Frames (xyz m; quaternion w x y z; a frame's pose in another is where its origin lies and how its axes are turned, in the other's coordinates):
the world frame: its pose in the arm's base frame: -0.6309 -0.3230 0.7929 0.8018 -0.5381 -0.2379 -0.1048
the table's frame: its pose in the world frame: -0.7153 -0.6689 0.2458 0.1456 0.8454 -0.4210 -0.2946
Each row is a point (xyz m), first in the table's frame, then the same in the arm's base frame.
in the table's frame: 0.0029 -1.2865 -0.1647
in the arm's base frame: -0.3487 -0.5035 0.7232
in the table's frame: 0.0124 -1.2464 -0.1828
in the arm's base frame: -0.3784 -0.4892 0.7538
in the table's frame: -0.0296 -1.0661 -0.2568
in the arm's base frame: -0.5292 -0.3782 0.8223
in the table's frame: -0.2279 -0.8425 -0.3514
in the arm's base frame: -0.7403 -0.1478 0.7968
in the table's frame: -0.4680 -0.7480 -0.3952
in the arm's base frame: -0.8549 0.0493 0.6684
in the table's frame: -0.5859 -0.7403 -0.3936
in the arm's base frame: -0.8827 0.1223 0.5797
